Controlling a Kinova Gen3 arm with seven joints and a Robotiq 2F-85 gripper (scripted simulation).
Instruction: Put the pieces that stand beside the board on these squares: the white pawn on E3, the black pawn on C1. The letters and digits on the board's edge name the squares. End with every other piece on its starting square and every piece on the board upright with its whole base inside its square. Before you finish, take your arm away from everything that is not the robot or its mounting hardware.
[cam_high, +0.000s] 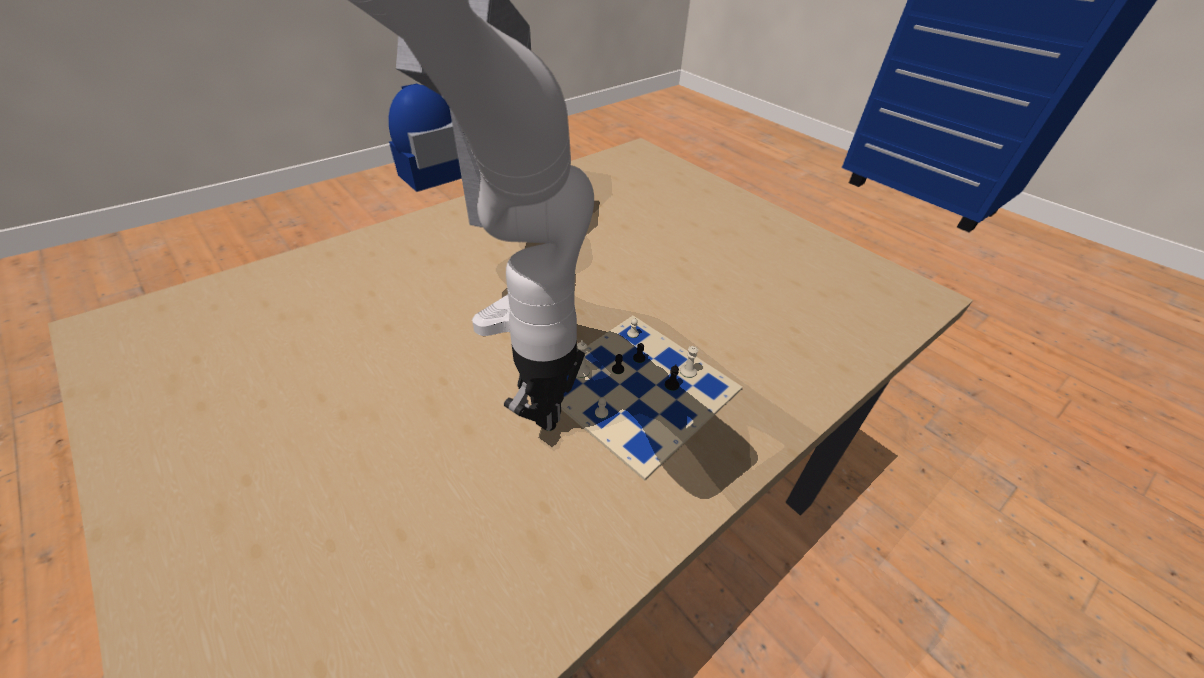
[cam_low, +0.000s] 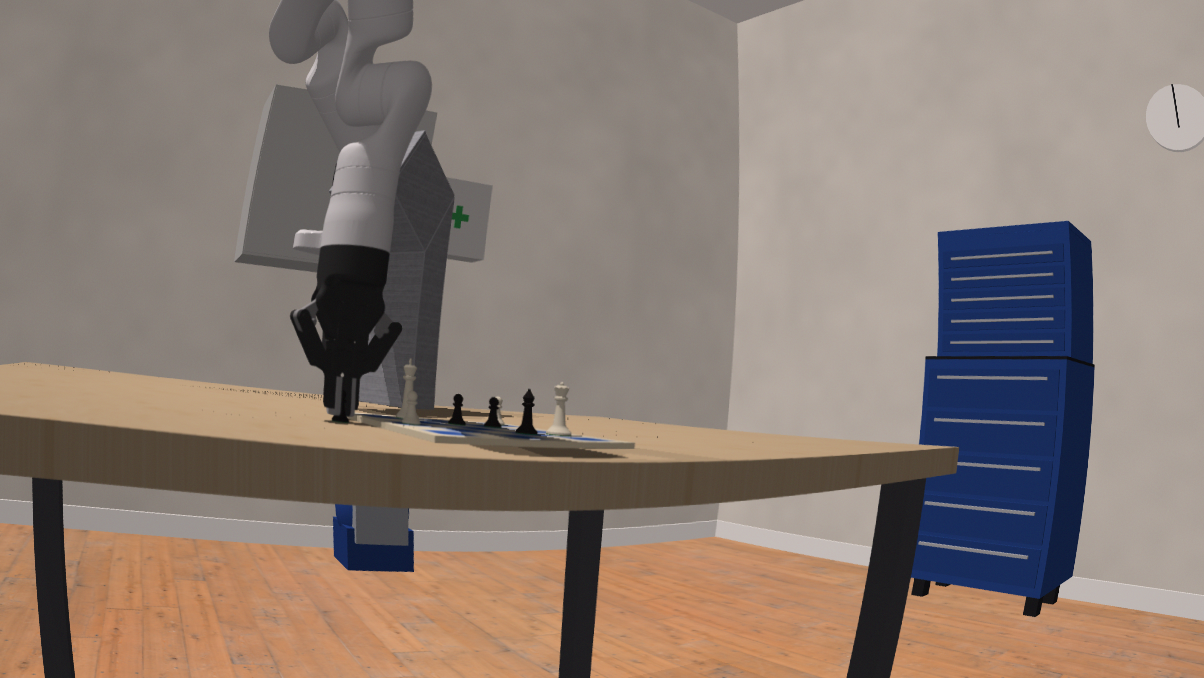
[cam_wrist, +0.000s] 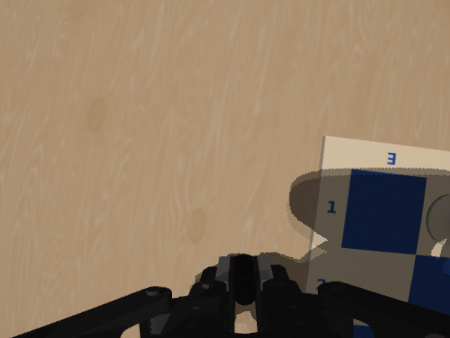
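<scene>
Right now the white king is 4 cm behind my hand, 10 cm to the left of it and 1 cm above it. Round my hand: white queen: 7 cm ahead, 21 cm to the left, 1 cm above; then cream chessboard: 4 cm ahead, 14 cm to the left, 2 cm below; then black bishop: 7 cm ahead, 17 cm to the left.
</scene>
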